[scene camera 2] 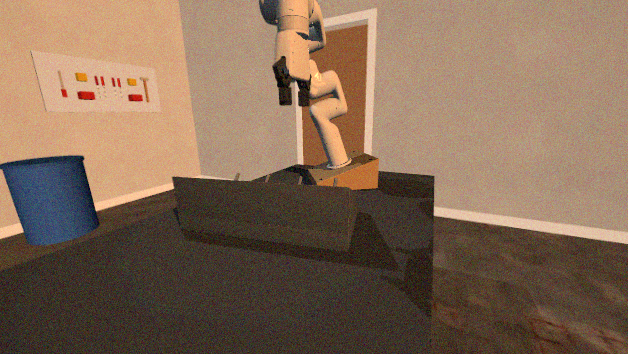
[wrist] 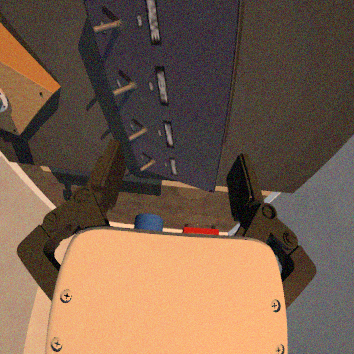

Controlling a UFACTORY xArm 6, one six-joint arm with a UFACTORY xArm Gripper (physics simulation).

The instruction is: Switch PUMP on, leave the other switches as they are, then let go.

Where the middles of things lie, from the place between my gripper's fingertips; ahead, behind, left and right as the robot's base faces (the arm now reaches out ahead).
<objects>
Right now my hand is 40 mm past the dark switch panel point(scene camera 2: 316, 216), 100 mm to the left of it and 270 mm above it.
</objects>
